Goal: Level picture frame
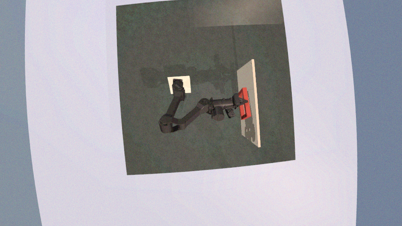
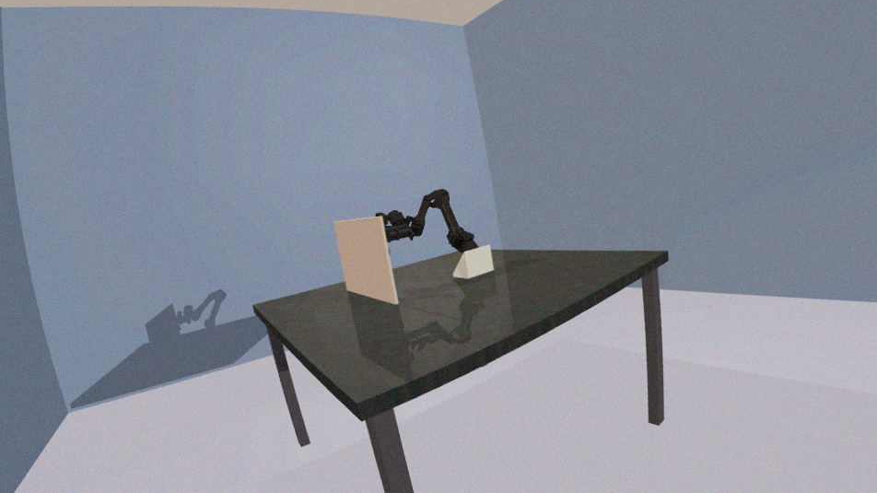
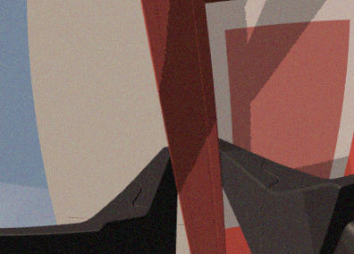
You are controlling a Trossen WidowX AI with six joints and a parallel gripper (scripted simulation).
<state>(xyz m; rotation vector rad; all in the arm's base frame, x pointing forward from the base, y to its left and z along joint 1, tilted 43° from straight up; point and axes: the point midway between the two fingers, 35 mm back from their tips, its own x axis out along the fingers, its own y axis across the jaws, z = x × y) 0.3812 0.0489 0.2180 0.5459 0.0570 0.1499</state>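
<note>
Right now the picture frame is 1 cm to the right of my gripper tip and 5 cm below it. Round my gripper tip: beige wall panel 2 cm ahead, 1 cm to the right, 7 cm below.
</note>
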